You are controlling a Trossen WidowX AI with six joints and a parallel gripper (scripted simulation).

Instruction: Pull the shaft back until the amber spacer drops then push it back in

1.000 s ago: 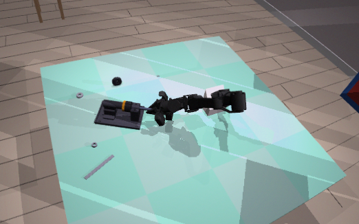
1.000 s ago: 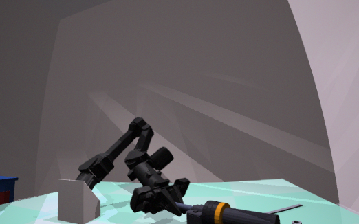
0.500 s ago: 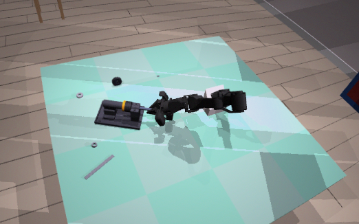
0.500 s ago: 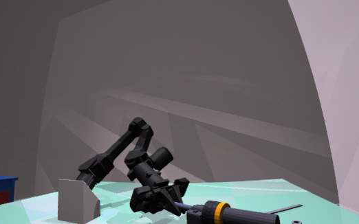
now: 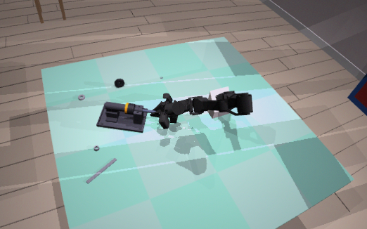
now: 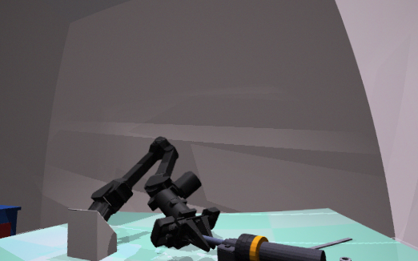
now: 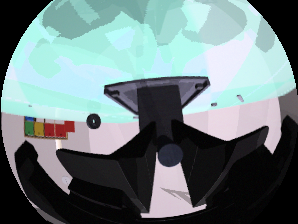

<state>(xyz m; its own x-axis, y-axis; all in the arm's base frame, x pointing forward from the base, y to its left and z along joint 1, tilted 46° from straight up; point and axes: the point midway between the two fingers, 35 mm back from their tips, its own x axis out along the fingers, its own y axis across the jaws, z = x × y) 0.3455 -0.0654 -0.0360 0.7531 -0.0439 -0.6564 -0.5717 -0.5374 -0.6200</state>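
My gripper tip is 4 cm short of the shaft, 3 cm to the left of it and 2 cm below it. The rest, counted from my gripper tip: grey bar: 31 cm ahead, 15 cm to the left, 6 cm below; then amber spacer: 9 cm ahead, 7 cm to the right, 2 cm above.
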